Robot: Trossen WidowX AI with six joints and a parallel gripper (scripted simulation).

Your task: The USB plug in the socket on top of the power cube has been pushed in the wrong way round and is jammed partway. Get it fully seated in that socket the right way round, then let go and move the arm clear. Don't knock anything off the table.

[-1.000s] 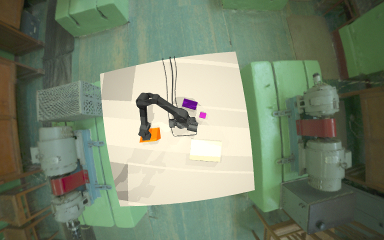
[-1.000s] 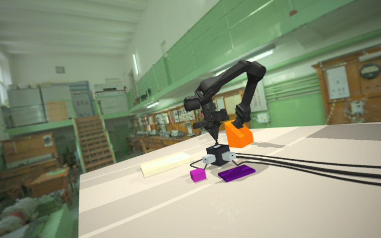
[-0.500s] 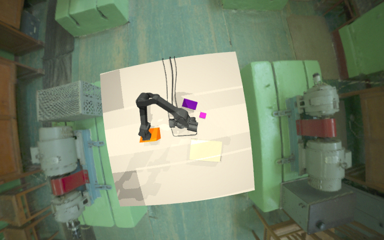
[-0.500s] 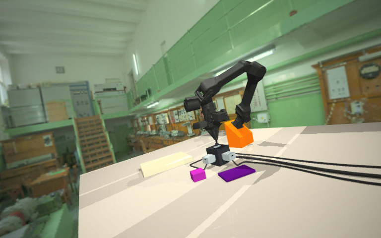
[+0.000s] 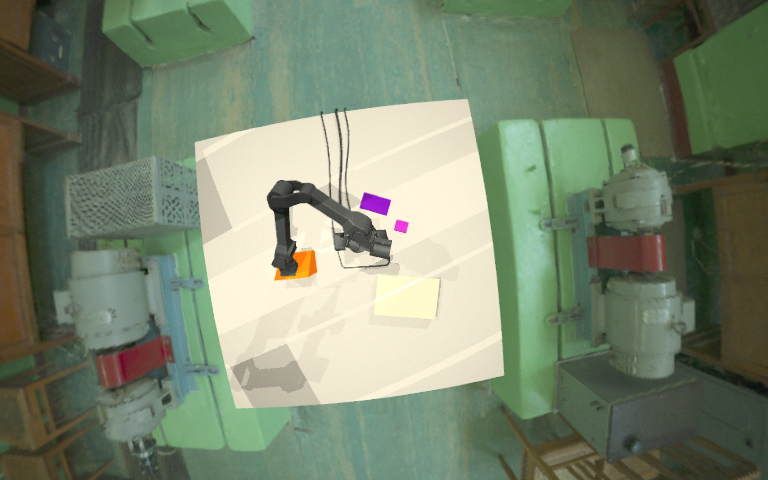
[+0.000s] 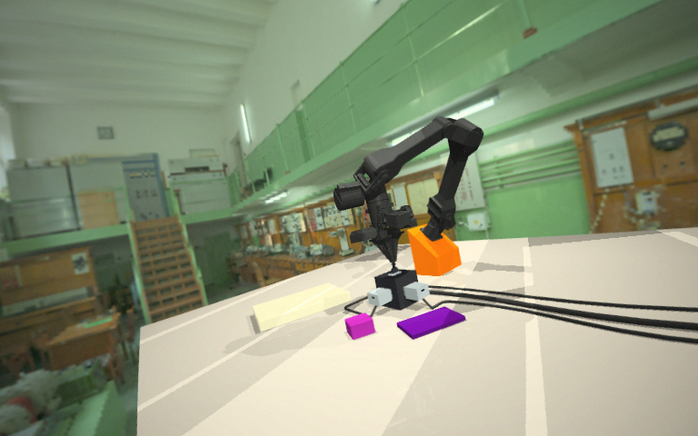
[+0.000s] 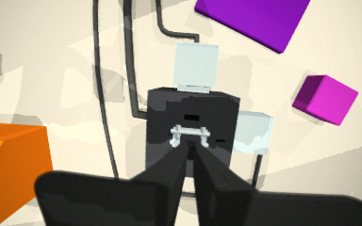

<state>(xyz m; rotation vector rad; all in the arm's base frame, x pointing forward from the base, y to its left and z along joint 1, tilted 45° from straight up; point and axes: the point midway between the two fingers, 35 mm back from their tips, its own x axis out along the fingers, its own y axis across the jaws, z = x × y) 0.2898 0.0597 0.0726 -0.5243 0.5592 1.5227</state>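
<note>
Right now my gripper tip is 20 mm above the USB plug. From my gripper tip the other things lie so: dark purple flat block (60 mm ahead, 140 mm to the left, 100 mm below); cream slab (160 mm ahead, 260 mm to the right, 90 mm below); magenta cube (160 mm ahead, 30 mm to the left, 90 mm below).
</note>
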